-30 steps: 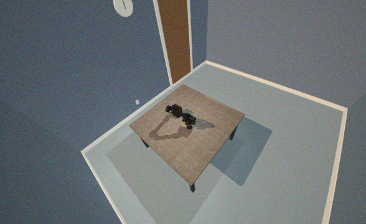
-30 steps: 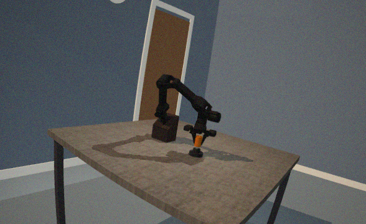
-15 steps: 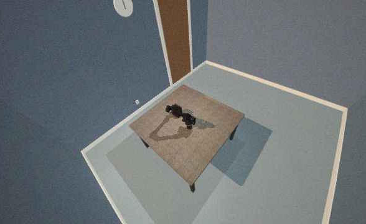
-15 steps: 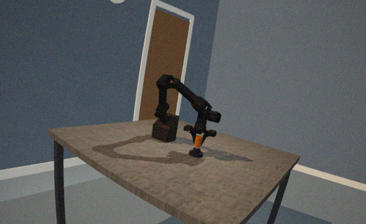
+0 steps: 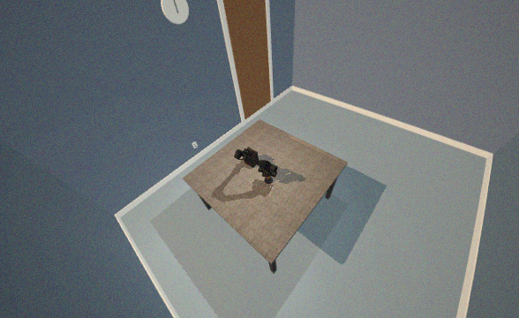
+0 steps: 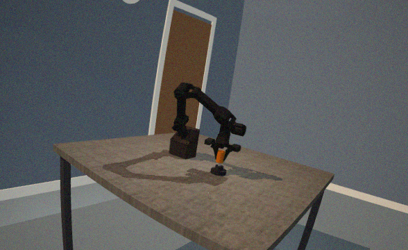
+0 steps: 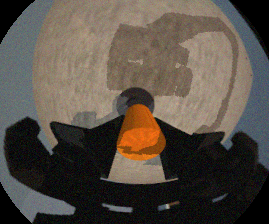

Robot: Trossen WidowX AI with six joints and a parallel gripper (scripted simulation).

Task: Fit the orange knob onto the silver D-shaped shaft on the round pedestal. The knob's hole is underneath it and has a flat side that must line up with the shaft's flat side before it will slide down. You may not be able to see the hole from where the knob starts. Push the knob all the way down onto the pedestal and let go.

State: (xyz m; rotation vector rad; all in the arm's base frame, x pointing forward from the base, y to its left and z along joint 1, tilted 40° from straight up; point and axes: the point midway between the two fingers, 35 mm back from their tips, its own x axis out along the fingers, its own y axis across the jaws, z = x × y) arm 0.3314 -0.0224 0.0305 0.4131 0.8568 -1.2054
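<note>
Right now my gripper tip is 40 mm above the dark round pedestal. The rest, counted from my gripper tip: orange knob: 30 mm above.
</note>
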